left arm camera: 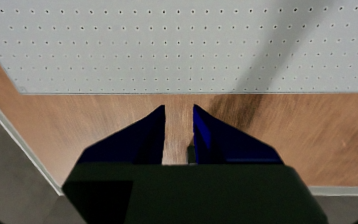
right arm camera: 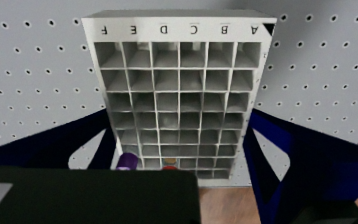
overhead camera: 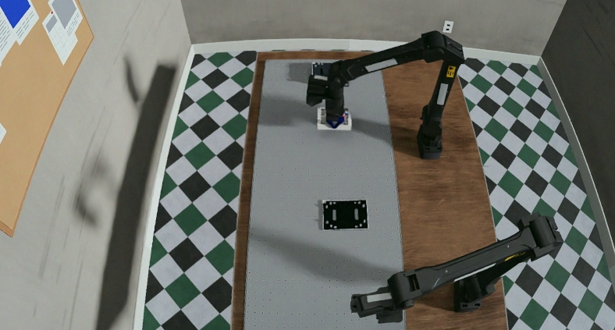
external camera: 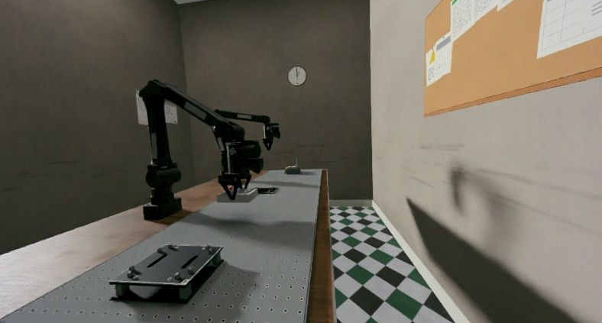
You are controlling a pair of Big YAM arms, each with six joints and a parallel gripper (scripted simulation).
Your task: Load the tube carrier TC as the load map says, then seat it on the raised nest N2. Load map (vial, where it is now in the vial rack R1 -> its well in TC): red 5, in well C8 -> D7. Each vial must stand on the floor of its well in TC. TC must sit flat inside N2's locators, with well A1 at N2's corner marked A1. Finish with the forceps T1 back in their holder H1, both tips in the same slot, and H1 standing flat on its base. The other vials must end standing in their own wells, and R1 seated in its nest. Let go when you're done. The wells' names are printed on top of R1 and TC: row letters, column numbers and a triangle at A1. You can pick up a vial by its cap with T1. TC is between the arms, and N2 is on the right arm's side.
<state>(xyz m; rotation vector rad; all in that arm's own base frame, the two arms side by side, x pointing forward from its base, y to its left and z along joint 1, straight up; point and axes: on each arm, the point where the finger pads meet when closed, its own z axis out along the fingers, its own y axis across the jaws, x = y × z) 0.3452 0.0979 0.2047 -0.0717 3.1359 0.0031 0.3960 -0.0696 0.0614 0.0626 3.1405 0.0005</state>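
My right gripper is now 30 mm past the black raised nest, 310 mm to the left of it and 60 mm above it. From my right hand the other things lie so: white well rack: right at my right hand.
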